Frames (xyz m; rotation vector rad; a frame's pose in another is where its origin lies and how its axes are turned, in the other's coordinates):
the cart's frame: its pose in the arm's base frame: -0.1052 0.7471 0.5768 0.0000 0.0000 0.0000
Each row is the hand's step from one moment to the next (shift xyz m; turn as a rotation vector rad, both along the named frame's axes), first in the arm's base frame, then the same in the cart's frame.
Working: the arm's base frame: its pose in the cart's frame: 0.1052 -0.7471 -0.5768 0.0000 0.0000 0.0000

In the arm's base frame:
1: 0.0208 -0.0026 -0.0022 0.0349 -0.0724 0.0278
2: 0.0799 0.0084 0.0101 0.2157 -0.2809 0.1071
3: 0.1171 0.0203 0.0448 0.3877 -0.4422 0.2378
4: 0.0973 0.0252 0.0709 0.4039 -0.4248 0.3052
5: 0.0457 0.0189 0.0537 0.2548 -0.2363 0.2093
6: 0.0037 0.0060 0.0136 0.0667 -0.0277 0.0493
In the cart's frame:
1: 0.0208 -0.0026 -0.0022 0.0349 -0.0724 0.0278
2: 0.0799 0.0084 0.0101 0.2157 -0.2809 0.1071
3: 0.1171 0.0203 0.0448 0.3877 -0.4422 0.2378
4: 0.0973 0.0252 0.0709 0.4039 -0.4248 0.3052
5: 0.0457 0.0189 0.0537 0.2548 -0.2363 0.2093
6: 0.0037 0.0060 0.0136 0.0667 -0.0277 0.0493

